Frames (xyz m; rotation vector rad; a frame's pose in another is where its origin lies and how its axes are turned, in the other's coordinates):
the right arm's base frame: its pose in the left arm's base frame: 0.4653 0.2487 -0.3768 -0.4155 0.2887 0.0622
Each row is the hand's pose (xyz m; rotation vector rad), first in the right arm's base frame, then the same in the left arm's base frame.
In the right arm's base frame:
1: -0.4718 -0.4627 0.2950 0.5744 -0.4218 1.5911
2: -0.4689 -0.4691 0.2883 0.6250 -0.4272 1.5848
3: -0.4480 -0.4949 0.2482 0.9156 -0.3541 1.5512
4: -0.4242 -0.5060 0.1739 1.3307 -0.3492 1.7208
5: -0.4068 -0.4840 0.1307 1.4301 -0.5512 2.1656
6: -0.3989 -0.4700 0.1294 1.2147 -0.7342 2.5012
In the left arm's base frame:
1: 0.1461 -0.0545 0.1976 0.4878 0.1437 1.5669
2: 0.1479 -0.0631 0.1934 0.5360 0.1374 1.5515
3: 0.1604 -0.1029 0.1623 0.8091 0.1997 1.4492
4: 0.1649 -0.1433 0.0947 1.2613 0.2074 1.5172
5: 0.1676 -0.1407 0.0433 1.4942 0.0475 1.9222
6: 0.1731 -0.1284 0.0345 1.4043 -0.0991 2.2923

